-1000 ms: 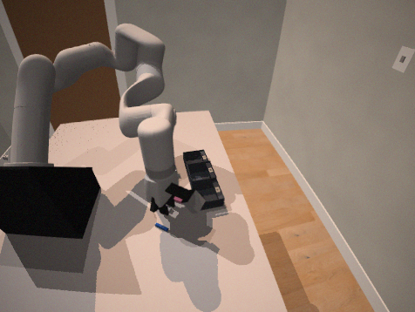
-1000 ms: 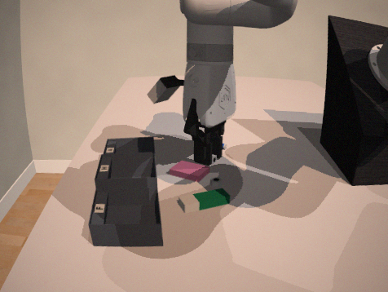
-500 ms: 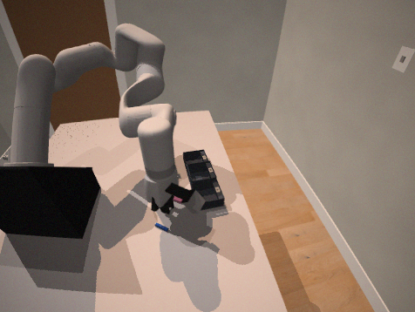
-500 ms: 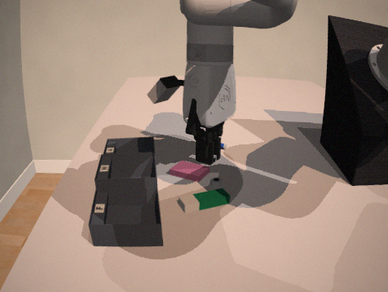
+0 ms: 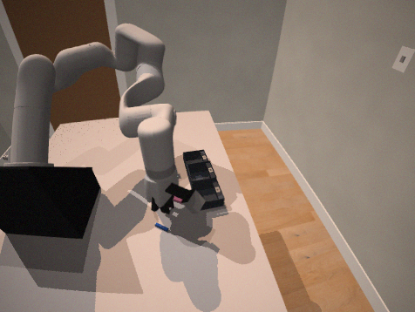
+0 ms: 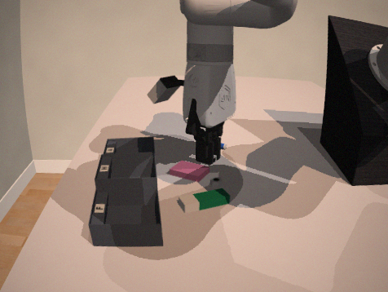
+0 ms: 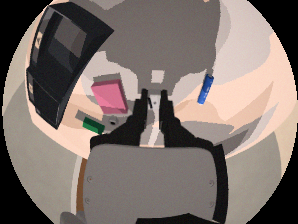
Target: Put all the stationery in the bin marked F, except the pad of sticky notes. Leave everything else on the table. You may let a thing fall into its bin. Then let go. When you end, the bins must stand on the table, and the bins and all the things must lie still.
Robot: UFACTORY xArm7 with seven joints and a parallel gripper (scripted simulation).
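Now: hand 30 mm short of the pink sticky-note pad, 50 mm to the right of it and 20 mm above it. From my hand the other things lie so: small grey nut (10 mm behind, 80 mm to the left, 20 mm below); silver pencil sharpener (10 mm below); blue pen (10 mm behind, 60 mm to the right, 20 mm below).
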